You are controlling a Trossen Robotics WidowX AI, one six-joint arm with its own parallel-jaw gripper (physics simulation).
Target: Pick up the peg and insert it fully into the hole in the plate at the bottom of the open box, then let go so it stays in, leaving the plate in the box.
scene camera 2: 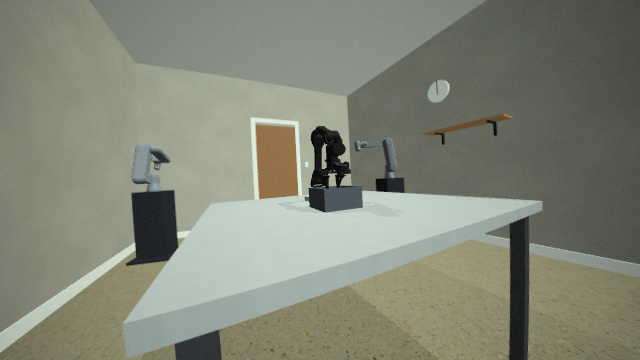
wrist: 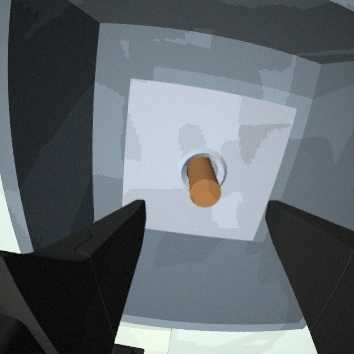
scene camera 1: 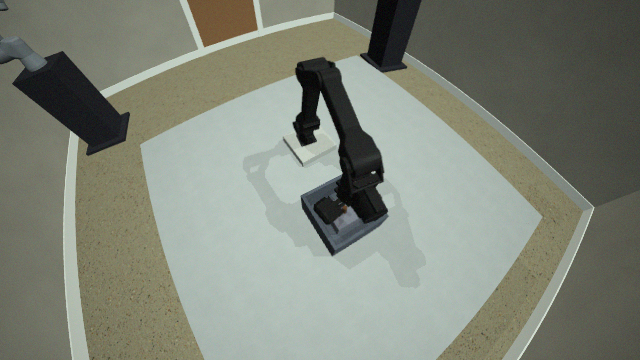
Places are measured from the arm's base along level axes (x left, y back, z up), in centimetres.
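Pixels of known places: gripper, fingertip midpoint: (wrist: pixel 206 209) (scene camera 1: pixel 342 205); arm's base, origin of the base link: (wrist: pixel 121 352) (scene camera 1: pixel 306 138).
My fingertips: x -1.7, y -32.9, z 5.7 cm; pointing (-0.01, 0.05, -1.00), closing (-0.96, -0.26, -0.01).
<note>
For each thing: its top centre in the pictures, then the offset to it from my fingertips. Level surfaces: height alone.
- orange-brown peg, middle of its top: (wrist: pixel 204 193) (scene camera 1: pixel 345 207) dx +0.4, dy -0.8, dz +0.2 cm
- pale square plate, middle of its top: (wrist: pixel 202 173) (scene camera 1: pixel 343 210) dx +0.3, dy -0.7, dz -2.5 cm
- open blue-grey box, middle of its top: (wrist: pixel 209 208) (scene camera 1: pixel 344 206) (scene camera 2: pixel 333 187) dx +0.3, dy -0.7, dz +1.2 cm
- table, its level: dz -8.6 cm
An orange-brown peg (scene camera 1: pixel 344 208) (wrist: pixel 204 180) stands with its lower end in the round hole of the pale square plate (scene camera 1: pixel 348 220) (wrist: pixel 165 107). Its upper part rises out of the hole and looks slightly tilted in the wrist view; how deep it sits cannot be told. The plate lies on the floor of the open blue-grey box (scene camera 1: pixel 361 237) (scene camera 2: pixel 345 199) (wrist: pixel 200 280). My gripper (scene camera 2: pixel 333 186) (wrist: pixel 206 209) is open, with its fingers apart on either side of the peg's upper end and touching neither side. In scene camera 2 the box wall hides the peg and plate.
The box walls surround the plate closely on all sides. My arm's pale base plate (scene camera 1: pixel 301 156) is on the table (scene camera 1: pixel 240 280) (scene camera 2: pixel 250 250) behind the box. Two grey arms (scene camera 2: pixel 145 165) (scene camera 2: pixel 390 155) stand on dark pedestals beyond the table.
</note>
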